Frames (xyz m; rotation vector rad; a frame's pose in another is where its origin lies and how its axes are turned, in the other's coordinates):
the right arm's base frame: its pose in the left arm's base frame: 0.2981 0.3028 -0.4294 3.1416 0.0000 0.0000
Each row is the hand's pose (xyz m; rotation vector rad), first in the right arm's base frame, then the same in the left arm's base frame.
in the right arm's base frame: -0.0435 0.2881 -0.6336 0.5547 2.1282 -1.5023
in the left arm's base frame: 0.2546 0.0147 0.2042 -0.6611 -1.5299 -2.1674
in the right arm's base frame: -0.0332 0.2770 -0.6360 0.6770 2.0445 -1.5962
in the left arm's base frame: 0.2649 0.0258 0.2066 -0.6232 -1.5817 -2.0260
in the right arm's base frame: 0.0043 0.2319 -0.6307 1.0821 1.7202 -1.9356
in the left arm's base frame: 0.3024 0.0709 0.2013 -0.4258 -1.7363 -1.5431
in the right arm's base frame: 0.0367 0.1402 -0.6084 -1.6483 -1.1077 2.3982
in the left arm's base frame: 0.3348 0.1626 0.1790 0.0333 -1.8390 -0.8494
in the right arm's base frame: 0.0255 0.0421 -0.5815 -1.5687 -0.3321 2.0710
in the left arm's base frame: 0.3236 0.2607 0.1521 0.6040 -1.7866 -0.2865
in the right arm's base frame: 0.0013 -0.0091 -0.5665 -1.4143 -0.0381 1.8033
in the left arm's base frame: 0.2994 0.3119 0.1371 0.9705 -1.6881 -0.0357
